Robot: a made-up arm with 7 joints.
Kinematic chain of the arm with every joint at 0, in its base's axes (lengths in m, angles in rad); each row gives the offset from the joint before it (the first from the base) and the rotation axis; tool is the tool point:
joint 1: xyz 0 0 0.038 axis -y
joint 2: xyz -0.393 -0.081 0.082 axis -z
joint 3: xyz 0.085 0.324 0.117 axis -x
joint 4: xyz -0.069 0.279 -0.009 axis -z
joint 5: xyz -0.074 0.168 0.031 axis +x
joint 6: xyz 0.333 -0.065 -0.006 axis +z
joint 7: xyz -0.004 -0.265 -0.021 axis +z
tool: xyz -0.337 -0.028 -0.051
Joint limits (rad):
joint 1: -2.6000..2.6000
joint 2: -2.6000..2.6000
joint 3: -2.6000..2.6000
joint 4: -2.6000..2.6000
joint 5: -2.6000..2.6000
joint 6: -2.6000..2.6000
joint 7: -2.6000..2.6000
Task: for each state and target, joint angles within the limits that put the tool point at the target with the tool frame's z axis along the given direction. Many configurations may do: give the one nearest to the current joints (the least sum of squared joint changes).
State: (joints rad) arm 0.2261 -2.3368 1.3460 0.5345 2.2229 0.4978 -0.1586
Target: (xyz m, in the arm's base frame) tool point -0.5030 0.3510 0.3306 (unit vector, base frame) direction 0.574 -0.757 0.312
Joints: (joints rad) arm 0.0024 -2.1567 1.8598 1.2832 1.7177 1.0048 0.0560
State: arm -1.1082 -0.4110 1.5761 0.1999 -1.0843 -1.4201 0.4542
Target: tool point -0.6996 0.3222 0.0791 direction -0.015 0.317 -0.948
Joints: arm -0.4687 -0.0952 1.4702 0.4684 -1.3805 -1.1307 0.6592
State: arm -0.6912 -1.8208 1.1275 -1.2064 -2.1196 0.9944 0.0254
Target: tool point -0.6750 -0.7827 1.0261 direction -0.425 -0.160 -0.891
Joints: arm -1.2421 -2.0867 1.1109 -0.9080 -2.4749 0.8861 -0.1490
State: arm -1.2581 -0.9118 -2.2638 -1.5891 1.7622 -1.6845 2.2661
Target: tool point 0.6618 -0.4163 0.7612 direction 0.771 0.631 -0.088
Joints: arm -1.9917 -1.2149 -2.4835 -1.7728 2.5946 -1.3928 2.4205
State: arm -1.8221 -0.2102 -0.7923 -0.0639 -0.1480 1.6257 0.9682
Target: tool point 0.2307 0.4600 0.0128 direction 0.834 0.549 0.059
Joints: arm -1.4264 -0.7221 -0.2728 0.6126 -0.7914 1.7189 0.9358
